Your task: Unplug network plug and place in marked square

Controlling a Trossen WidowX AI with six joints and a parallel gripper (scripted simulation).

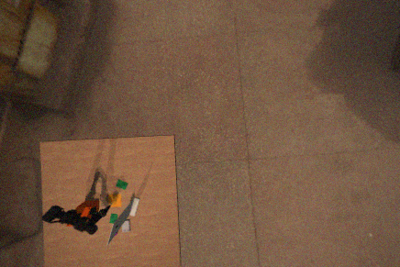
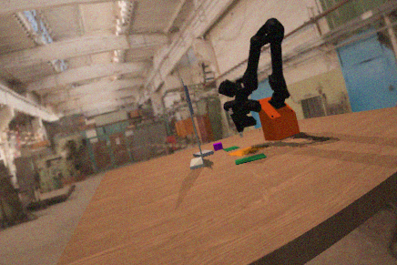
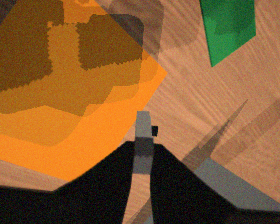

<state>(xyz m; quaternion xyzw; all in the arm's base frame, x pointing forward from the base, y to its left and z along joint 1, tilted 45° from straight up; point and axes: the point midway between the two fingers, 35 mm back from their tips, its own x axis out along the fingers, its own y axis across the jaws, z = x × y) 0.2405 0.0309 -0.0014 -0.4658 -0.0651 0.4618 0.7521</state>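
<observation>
The orange marked square is 1 cm behind my gripper tip and 8 cm below it. Round my gripper tip: grey network plug 1 cm to the left; purple block 2 cm behind, 28 cm to the right, 6 cm below; thin upright panel 16 cm ahead, 7 cm to the right, 7 cm above.
</observation>
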